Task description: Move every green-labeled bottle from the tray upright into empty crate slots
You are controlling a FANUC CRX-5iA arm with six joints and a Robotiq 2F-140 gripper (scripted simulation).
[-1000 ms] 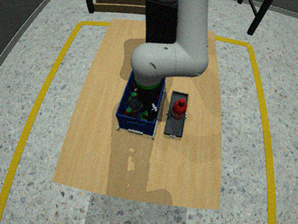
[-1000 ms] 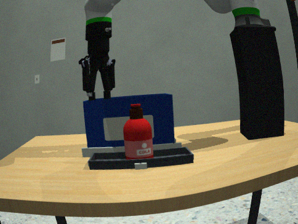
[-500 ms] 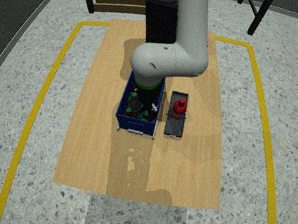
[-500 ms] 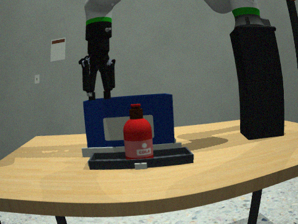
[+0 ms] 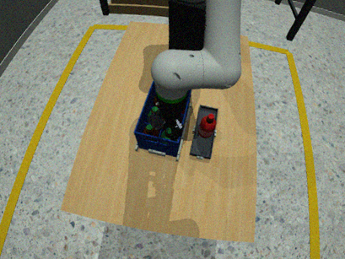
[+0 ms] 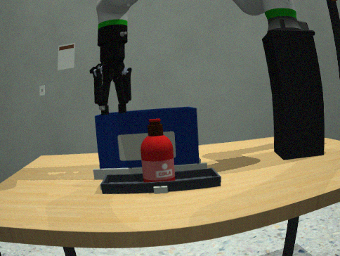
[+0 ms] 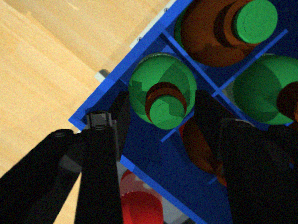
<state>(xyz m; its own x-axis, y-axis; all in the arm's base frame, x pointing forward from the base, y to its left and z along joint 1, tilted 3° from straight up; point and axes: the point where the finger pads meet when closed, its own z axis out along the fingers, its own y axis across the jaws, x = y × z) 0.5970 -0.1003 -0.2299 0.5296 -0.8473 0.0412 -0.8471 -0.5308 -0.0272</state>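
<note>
Right now the blue crate is 10 cm behind my hand, 2 cm to the right of it and 8 cm below it. Round my hand: red cola bottle (7 cm behind, 18 cm to the left, 8 cm below); then tray (7 cm behind, 17 cm to the left, 15 cm below).
</note>
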